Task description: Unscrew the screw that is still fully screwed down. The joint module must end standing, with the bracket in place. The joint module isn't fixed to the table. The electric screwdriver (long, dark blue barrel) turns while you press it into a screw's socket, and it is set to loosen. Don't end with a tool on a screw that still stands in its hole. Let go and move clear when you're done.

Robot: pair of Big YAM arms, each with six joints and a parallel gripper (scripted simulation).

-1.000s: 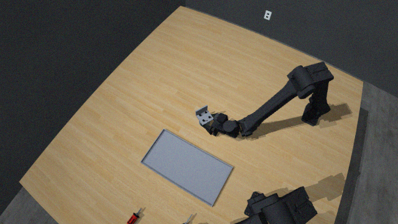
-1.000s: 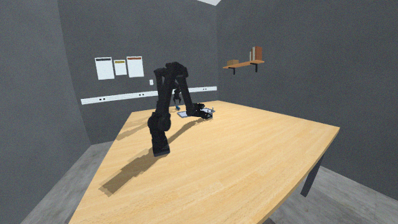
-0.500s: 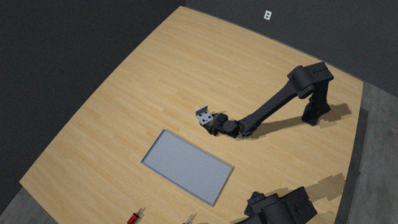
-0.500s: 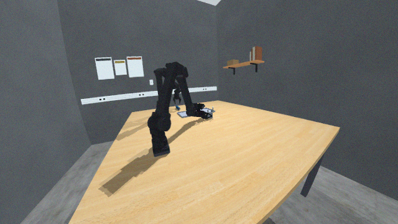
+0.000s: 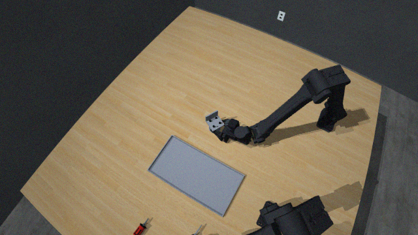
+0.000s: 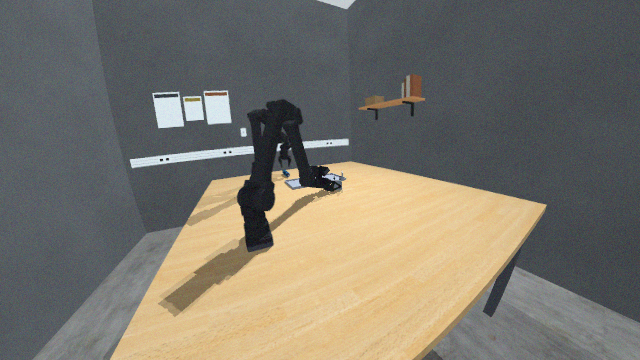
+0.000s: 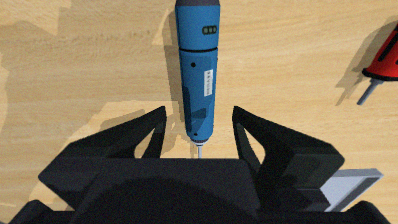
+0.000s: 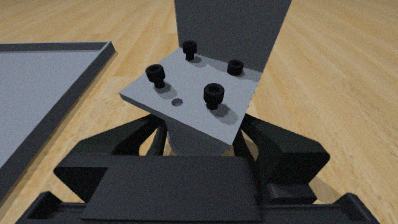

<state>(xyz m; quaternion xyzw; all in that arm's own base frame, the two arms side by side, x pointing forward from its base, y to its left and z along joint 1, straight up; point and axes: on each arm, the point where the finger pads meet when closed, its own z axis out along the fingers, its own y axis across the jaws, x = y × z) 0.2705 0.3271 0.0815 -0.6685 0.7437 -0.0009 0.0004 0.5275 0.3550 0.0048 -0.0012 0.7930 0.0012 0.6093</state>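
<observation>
Right now the joint module is 1 cm above my right hand. The rest, counted from my right hand: grey bracket 5 cm above; grey tray 25 cm to the left, 8 cm behind, 2 cm below.
</observation>
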